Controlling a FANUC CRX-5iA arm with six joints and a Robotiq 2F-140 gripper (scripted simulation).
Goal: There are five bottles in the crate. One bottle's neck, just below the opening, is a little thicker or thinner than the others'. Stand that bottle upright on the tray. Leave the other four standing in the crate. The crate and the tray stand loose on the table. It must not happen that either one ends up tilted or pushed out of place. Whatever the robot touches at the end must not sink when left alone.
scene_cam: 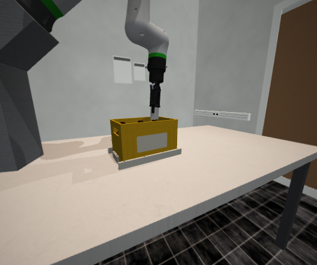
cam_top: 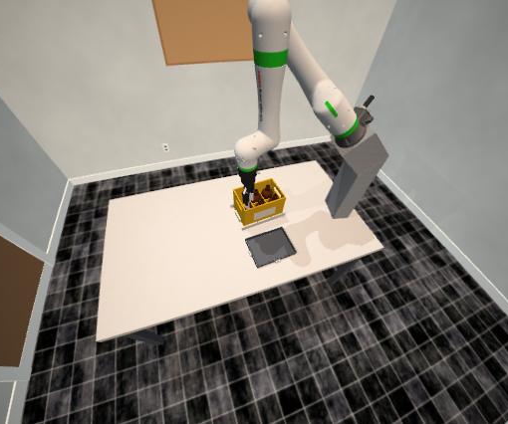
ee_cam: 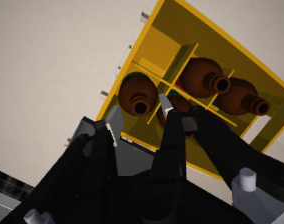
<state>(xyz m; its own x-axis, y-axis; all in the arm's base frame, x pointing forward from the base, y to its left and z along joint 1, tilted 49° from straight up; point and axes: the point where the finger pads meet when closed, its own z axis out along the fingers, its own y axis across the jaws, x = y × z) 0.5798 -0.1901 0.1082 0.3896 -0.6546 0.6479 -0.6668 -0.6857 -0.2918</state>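
Right now my hand is 8 cm past the brown bottle, 2 cm to the right of it and 11 cm above it. Also, from my hand: crate (10 cm behind, 2 cm to the right, 11 cm below); dark grey tray (2 cm ahead, 23 cm to the left, 18 cm below).
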